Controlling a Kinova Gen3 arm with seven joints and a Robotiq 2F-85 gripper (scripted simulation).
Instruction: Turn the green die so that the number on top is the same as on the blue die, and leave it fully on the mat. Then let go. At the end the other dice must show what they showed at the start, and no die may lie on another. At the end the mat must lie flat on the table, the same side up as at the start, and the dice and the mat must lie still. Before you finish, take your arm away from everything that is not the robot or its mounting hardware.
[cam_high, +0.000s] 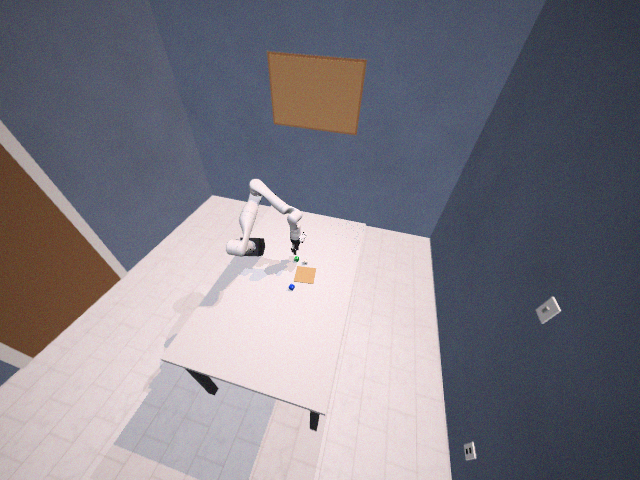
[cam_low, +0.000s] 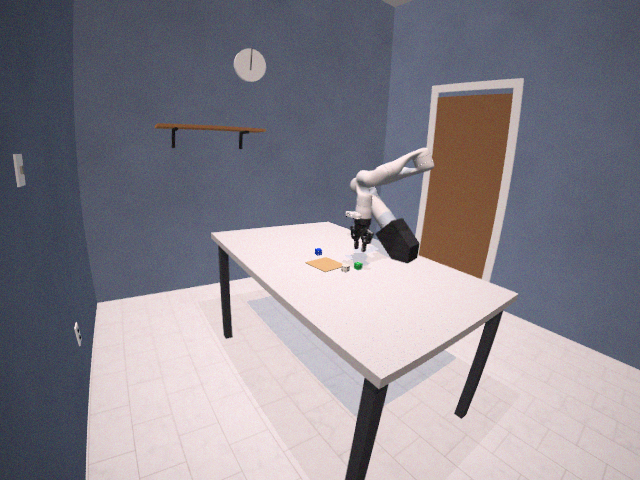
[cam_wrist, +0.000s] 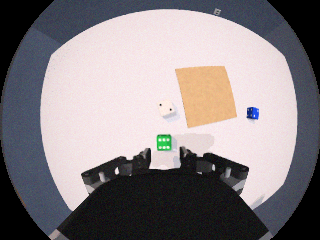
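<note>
Right now my hand is 9 cm above the green die. Also, from my hand: white die (7 cm ahead, 1 cm to the right, 9 cm below); blue die (2 cm ahead, 25 cm to the right, 9 cm below); tan mat (9 cm ahead, 12 cm to the right, 11 cm below).
</note>
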